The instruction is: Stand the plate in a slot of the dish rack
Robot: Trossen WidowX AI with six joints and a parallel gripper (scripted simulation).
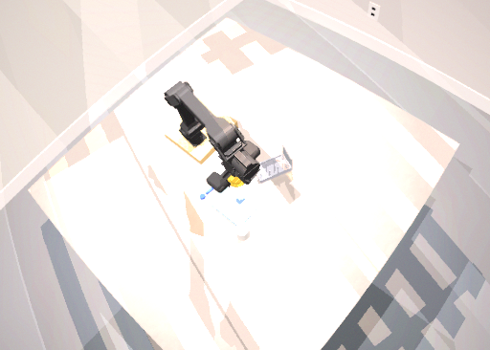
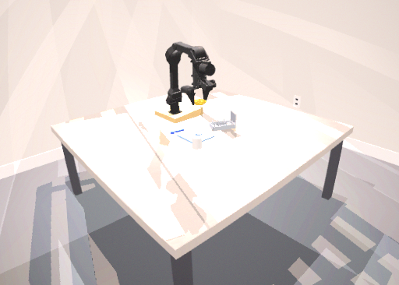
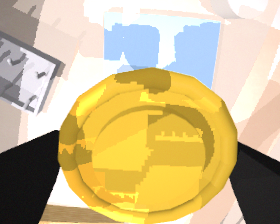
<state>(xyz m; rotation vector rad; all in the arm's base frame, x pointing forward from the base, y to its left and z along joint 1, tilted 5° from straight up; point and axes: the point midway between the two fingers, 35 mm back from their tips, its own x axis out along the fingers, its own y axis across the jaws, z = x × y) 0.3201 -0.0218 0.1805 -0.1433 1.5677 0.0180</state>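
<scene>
My gripper tip is now 17 cm to the right of the grey dish rack, 15 cm above it and 2 cm past it. Also, from my gripper tip: light blue mat: 17 cm below, 2 cm to the right, 1 cm behind; small white cup: 15 cm below, 10 cm ahead, 8 cm to the right; small yellow plate: 1 cm above.
</scene>
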